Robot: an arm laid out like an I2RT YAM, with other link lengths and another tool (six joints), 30 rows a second.
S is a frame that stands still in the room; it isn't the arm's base.
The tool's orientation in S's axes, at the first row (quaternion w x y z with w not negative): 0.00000, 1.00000, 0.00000, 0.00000
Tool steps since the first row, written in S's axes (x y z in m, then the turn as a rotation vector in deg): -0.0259, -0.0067, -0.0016, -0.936, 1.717, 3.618; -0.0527, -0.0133, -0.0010, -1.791, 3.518, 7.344; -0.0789, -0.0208, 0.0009, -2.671, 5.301, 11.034; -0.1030, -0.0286, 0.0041, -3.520, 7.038, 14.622; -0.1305, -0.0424, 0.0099, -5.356, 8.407, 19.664; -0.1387, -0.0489, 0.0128, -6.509, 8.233, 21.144; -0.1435, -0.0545, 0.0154, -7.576, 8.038, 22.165; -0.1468, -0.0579, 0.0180, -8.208, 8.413, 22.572; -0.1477, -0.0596, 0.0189, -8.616, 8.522, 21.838
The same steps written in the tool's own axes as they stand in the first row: -0.0259, 0.0067, 0.0016, -0.936, -1.717, -3.618; -0.0527, 0.0133, 0.0010, -1.791, -3.518, -7.344; -0.0789, 0.0208, -0.0009, -2.671, -5.301, -11.034; -0.1030, 0.0286, -0.0041, -3.520, -7.038, -14.622; -0.1305, 0.0424, -0.0099, -5.356, -8.407, -19.664; -0.1387, 0.0489, -0.0128, -6.509, -8.233, -21.144; -0.1435, 0.0545, -0.0154, -7.576, -8.038, -22.165; -0.1468, 0.0579, -0.0180, -8.208, -8.413, -22.572; -0.1477, 0.0596, -0.0189, -8.616, -8.522, -21.838
